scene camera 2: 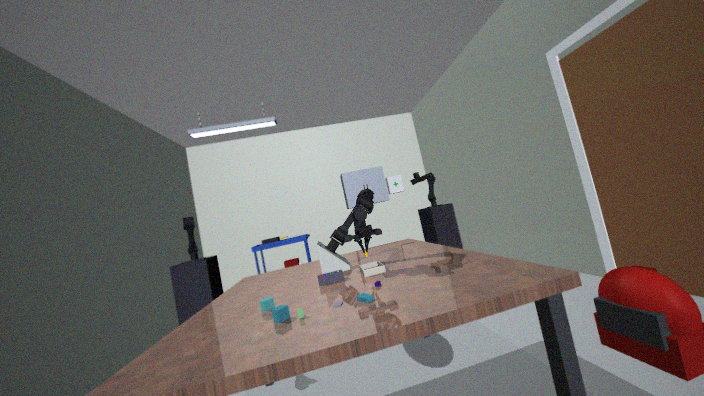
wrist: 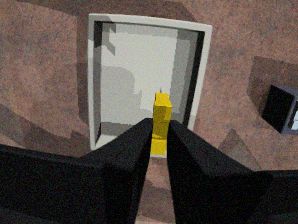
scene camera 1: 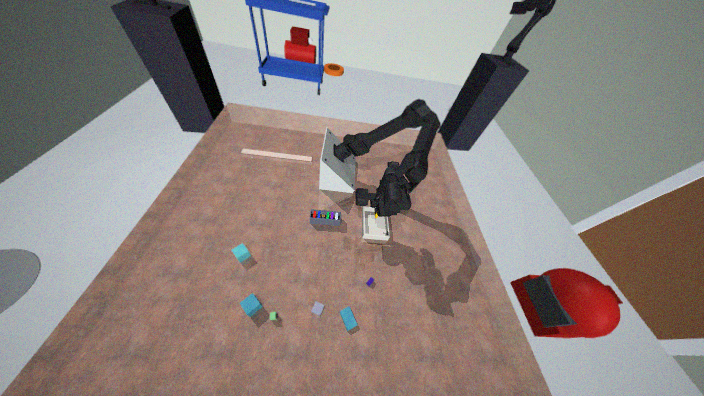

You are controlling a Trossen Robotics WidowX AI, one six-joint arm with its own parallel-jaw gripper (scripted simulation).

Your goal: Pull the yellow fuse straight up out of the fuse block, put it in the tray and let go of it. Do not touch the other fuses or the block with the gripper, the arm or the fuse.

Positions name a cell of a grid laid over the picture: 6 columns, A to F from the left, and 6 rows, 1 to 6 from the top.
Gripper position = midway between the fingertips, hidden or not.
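Note:
Tray visible in scene camera 1 (scene camera 1: D4) and in the wrist view (wrist: C2). A yellow fuse (wrist: D3) is carried by the gripper (wrist: D4).

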